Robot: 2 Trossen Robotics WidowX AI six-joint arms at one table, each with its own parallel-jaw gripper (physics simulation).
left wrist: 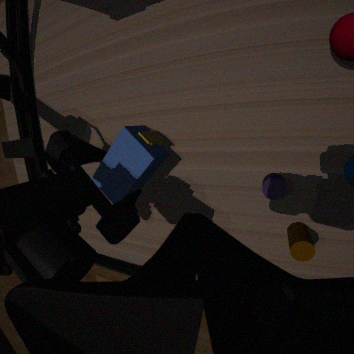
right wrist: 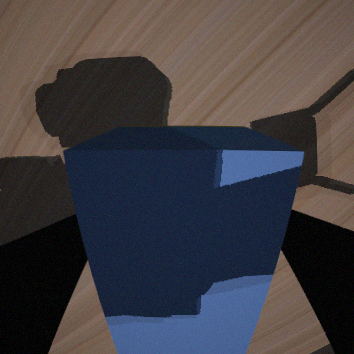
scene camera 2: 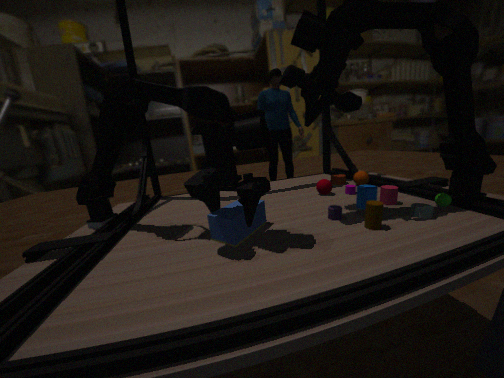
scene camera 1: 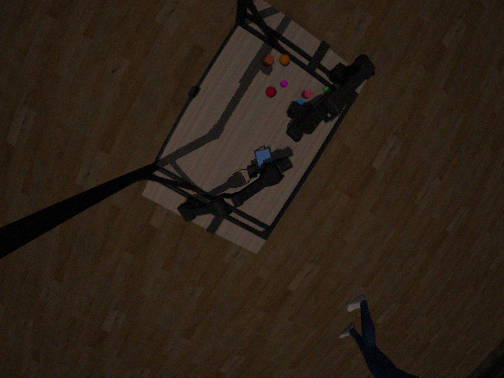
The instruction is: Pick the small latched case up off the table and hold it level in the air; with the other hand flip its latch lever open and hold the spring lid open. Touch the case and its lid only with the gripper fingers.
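Places are measured from the left arm's base along level axes (x ahead, y left, z up), in millimetres.
Pixels of known places: left gripper, between the fingertips: (left wrist: pixel 191 220) (scene camera 2: pixel 306 126); right gripper, between the fingertips: (left wrist: pixel 124 172) (right wrist: pixel 184 215) (scene camera 2: pixel 233 223); left arm's base, origin of its link: (scene camera 2: pixel 463 193) (scene camera 1: pixel 334 75); right arm's base, origin of its link: (left wrist: pixel 4 86) (scene camera 2: pixel 102 218) (scene camera 1: pixel 188 207).
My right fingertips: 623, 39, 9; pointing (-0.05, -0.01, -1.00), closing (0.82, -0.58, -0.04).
Observation:
Ahead of a thing's pixels: the offset from my right fingertips to its top centre, as dx, dy, dz. Level surfaces: height alone.
The small blue case {-16, -20, +32} (scene camera 1: pixel 262 154) (scene camera 2: pixel 232 225) (left wrist: pixel 128 158) (right wrist: pixel 182 218) sits low on the wooden table {dz -28} (scene camera 2: pixel 175 285), a little tilted. Its yellow latch {-53, -71, +26} (left wrist: pixel 147 138) is on the end facing away from the right arm. My right gripper (scene camera 1: pixel 259 163) (scene camera 2: pixel 231 217) (left wrist: pixel 124 172) (right wrist: pixel 184 215) is open, with one finger on each side of the case. I cannot tell whether the fingers touch it. My left gripper (scene camera 1: pixel 295 133) (scene camera 2: pixel 308 120) (left wrist: pixel 191 220) is shut and empty, hanging high over the cluster of small objects, well away from the case.
Small coloured pieces stand at the far end: a red ball {-303, -228, +26} (scene camera 1: pixel 271 91) (scene camera 2: pixel 324 186) (left wrist: pixel 342 35), an orange ball {-476, -288, +28} (scene camera 1: pixel 284 60) (scene camera 2: pixel 361 177), a blue cylinder {-359, -75, +29} (scene camera 2: pixel 366 196), a pink cylinder {-431, -83, +18} (scene camera 2: pixel 388 194), a yellow cylinder {-302, +38, +27} (scene camera 2: pixel 373 214) (left wrist: pixel 300 246) and a purple one {-248, -29, +0} (scene camera 2: pixel 334 212) (left wrist: pixel 274 186). Black frame rails border the table. A person (scene camera 2: pixel 277 124) stands behind it.

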